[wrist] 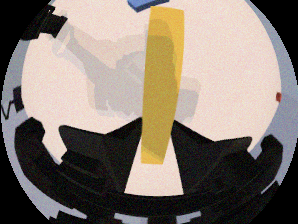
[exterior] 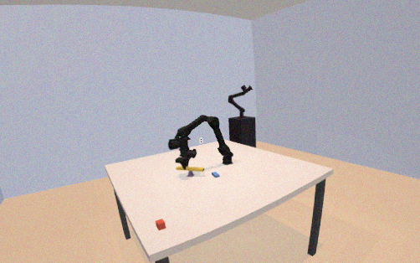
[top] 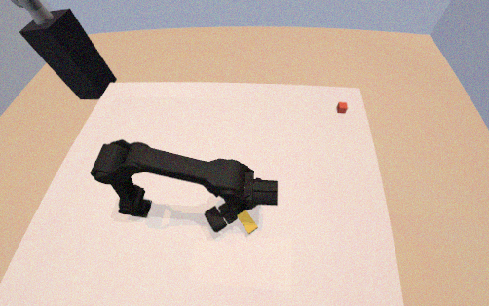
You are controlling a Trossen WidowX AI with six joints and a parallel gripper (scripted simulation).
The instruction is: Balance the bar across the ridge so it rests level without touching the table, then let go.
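The yellow bar is 2 cm behind my gripper tip and 2 cm to the left of it. From my gripper tip the other things lie so: blue block 15 cm behind, 14 cm to the left, 4 cm below; red cube 38 cm ahead, 49 cm to the left, 3 cm below.
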